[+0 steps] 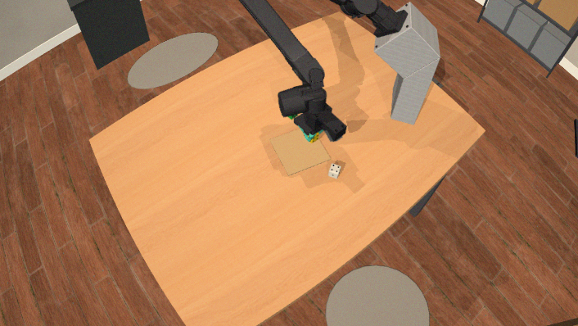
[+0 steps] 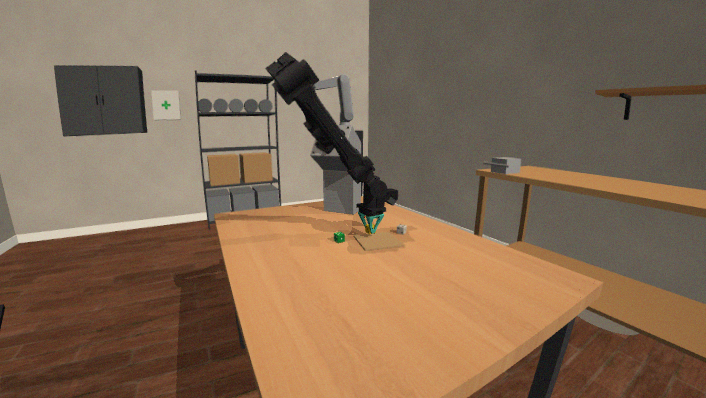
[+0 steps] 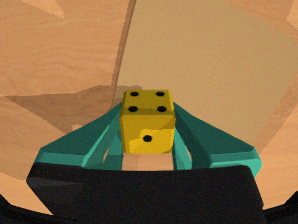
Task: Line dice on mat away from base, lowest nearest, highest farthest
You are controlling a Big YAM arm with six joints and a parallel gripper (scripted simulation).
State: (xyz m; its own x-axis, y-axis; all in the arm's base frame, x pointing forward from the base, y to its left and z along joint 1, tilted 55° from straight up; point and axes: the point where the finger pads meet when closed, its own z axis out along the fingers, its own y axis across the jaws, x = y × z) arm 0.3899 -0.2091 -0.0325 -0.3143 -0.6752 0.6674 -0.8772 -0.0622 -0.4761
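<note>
Now: hand 40 mm short of the tan mat, 30 mm above it and 20 mm to the left of it. From my hand the other things lie so: yellow die: right at my hand; then green die: 110 mm to the right, 60 mm behind, 10 mm below; then white die: 110 mm to the left, 70 mm ahead, 10 mm below.
</note>
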